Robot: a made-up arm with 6 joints. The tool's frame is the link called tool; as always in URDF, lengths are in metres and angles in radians. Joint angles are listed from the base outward.
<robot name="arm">
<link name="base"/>
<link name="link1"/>
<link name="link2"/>
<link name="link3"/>
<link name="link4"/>
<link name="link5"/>
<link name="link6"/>
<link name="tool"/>
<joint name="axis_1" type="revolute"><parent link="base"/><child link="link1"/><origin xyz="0 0 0.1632"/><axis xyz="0 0 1"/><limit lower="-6.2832" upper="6.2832"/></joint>
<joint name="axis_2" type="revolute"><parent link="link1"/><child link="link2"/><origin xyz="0 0 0"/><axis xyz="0 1 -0.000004"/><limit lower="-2.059" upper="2.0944"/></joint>
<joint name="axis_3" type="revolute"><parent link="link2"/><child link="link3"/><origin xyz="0.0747 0 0.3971"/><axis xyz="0 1 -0.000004"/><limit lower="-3.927" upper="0.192"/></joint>
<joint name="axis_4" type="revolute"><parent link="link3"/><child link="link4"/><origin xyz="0.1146 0 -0.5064"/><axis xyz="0 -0.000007 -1"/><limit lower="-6.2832" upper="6.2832"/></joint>
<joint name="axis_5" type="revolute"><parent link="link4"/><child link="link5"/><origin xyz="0 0 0"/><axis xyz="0 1 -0.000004"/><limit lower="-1.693" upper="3.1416"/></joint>
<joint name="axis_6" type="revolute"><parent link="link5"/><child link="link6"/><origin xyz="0.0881 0 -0.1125"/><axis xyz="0 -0.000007 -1"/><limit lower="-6.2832" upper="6.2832"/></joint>
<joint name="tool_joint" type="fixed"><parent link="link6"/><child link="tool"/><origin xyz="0 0 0" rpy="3.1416 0 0"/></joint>
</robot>
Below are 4 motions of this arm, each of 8 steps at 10 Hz.
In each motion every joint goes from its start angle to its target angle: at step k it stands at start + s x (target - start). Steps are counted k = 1, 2, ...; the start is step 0. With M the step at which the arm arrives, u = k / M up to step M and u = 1 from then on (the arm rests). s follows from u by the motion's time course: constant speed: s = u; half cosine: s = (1 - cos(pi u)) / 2; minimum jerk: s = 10 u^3 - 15 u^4 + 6 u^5.
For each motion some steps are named. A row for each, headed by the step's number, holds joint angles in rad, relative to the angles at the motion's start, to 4 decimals.
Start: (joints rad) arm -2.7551 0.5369 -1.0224 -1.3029 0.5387 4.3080
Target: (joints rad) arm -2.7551 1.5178 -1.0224 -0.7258 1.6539 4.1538
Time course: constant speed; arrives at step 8
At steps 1, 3, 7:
1: 0.0000 0.1226 0.0000 0.0721 0.1394 -0.0193
3: 0.0000 0.3678 0.0000 0.2164 0.4182 -0.0578
7: 0.0000 0.8583 0.0000 0.5050 0.9758 -0.1349

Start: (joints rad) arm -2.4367 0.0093 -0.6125 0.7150 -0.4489 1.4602
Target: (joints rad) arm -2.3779 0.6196 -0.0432 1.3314 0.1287 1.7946
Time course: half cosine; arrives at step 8
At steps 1, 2, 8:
1: 0.0022 0.0232 0.0217 0.0235 0.0220 0.0127
2: 0.0086 0.0894 0.0834 0.0903 0.0846 0.0490
8: 0.0588 0.6103 0.5693 0.6164 0.5776 0.3344

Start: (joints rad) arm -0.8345 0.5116 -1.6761 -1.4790 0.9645 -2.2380
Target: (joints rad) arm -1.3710 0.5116 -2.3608 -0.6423 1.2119 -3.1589
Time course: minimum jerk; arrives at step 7
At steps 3, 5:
3: -0.1974 0.0000 -0.2519 0.3078 0.0910 -0.3388
5: -0.4589 0.0000 -0.5856 0.7156 0.2116 -0.7876

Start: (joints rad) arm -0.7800 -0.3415 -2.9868 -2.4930 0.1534 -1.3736
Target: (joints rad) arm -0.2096 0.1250 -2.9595 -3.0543 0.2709 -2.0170
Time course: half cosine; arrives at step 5
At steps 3, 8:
3: 0.3733 0.3053 0.0179 -0.3674 0.0769 -0.4211
8: 0.5704 0.4665 0.0273 -0.5613 0.1175 -0.6434

